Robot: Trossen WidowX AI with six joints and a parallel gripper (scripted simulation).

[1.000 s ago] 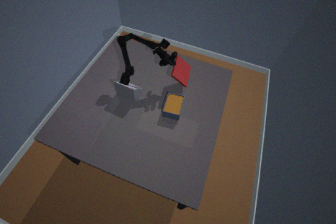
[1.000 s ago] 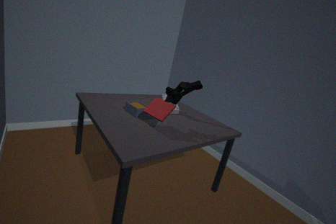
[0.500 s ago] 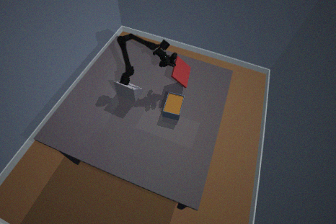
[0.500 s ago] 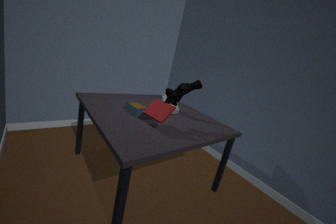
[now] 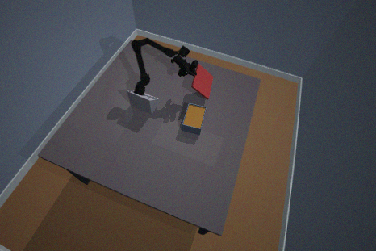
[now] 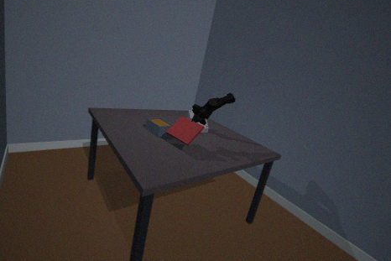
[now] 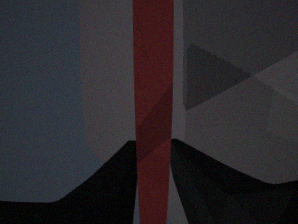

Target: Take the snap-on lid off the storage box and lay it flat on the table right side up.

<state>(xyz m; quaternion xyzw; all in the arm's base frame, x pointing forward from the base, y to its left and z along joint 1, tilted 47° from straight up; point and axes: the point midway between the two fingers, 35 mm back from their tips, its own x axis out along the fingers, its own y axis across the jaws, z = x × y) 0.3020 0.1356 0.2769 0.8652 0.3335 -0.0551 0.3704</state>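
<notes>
Now: the red lid 6 cm ahead of my gripper tip, 1 cm to the left of it and 5 cm below it. Also, from my gripper tip: grey storage box (11 cm ahead, 28 cm to the right, 14 cm below).
</notes>
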